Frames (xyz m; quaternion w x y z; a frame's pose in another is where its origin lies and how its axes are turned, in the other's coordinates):
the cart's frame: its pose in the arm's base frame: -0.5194 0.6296 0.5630 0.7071 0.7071 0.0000 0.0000
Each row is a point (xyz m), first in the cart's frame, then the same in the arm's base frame.
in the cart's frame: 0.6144 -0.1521 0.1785
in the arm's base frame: 0.0950 0.4511 0.4109
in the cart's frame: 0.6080 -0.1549 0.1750
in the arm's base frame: 0.0886 0.4546 0.4081
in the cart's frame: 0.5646 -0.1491 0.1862
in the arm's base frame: 0.0452 0.4434 0.4139
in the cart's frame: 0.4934 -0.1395 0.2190
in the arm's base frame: -0.0260 0.4106 0.4235
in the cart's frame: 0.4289 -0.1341 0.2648
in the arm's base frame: -0.0905 0.3648 0.4289
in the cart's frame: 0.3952 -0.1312 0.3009
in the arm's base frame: -0.1242 0.3287 0.4318
